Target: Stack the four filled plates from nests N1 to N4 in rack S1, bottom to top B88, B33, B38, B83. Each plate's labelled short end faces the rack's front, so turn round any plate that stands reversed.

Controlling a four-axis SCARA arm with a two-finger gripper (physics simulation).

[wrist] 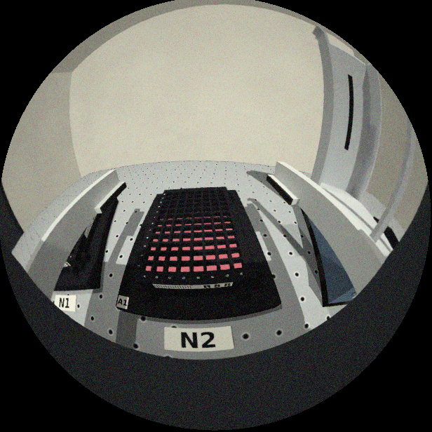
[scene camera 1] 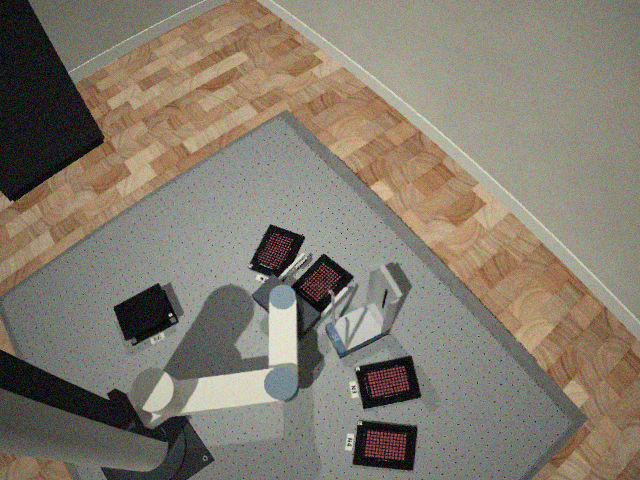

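Seen in the pictures: gripper, fingertip midpoint: [scene camera 1: 325, 271]; arm's base, origin of the base link: [scene camera 1: 146, 446].
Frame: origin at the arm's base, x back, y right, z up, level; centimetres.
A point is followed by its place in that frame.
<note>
My gripper [scene camera 1: 330, 271] {y -9.0, x -72.3, z 7.8 cm} [wrist: 192, 168] is open and empty. Its fingers stand on either side of the N2 plate [scene camera 1: 323, 281] {y -8.5, x -71.1, z 3.3 cm} [wrist: 200, 302], apart from it. That plate is black with pink wells; its short-end label, which appears to read B88, faces the wrist camera. The N1 plate [scene camera 1: 277, 250] {y -25.4, x -66.3, z 3.7 cm} [wrist: 87, 267] lies to the left of the left finger, partly hidden by it in the wrist view. Rack S1 [scene camera 1: 334, 339] {y 8.3, x -61.9, z 6.2 cm} [wrist: 331, 265] stands right of N2, its white floor bare. The N3 plate [scene camera 1: 388, 382] {y 27.0, x -66.2, z 3.8 cm} and N4 plate [scene camera 1: 385, 445] {y 40.0, x -54.3, z 3.8 cm} lie beyond the rack; their labels are too small to read.
A black plate-like object [scene camera 1: 146, 313] {y -31.2, x -22.3, z 7.3 cm} sits on the left of the grey perforated table [scene camera 1: 279, 155] {y -57.0, x -89.0, z 1.3 cm}. The rack's tall back panel and thin posts rise close to the right finger. The arm [scene camera 1: 283, 335] {y 2.6, x -50.2, z 19.0 cm} crosses in front of N2. A black cabinet [scene camera 1: 41, 103] stands at upper left.
</note>
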